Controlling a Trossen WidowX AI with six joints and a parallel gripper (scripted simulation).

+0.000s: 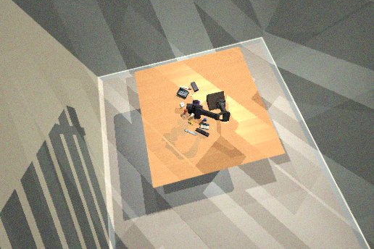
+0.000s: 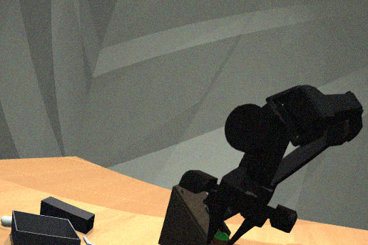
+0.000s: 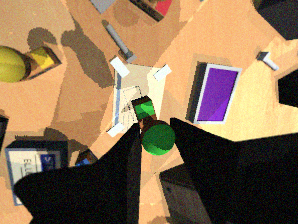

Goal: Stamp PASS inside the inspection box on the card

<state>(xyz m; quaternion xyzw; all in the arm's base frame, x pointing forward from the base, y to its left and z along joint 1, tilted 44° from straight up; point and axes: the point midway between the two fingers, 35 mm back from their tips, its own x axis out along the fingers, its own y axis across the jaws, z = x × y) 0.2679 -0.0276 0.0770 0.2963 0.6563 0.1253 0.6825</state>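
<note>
The white card lies 90 mm below my gripper tip. The rest, counted from my gripper tip: red stamp: 100 mm ahead, 50 mm to the right, 70 mm below; then blue stamp: 60 mm behind, 100 mm to the left, 70 mm below; then green stamp: 20 mm below.
</note>
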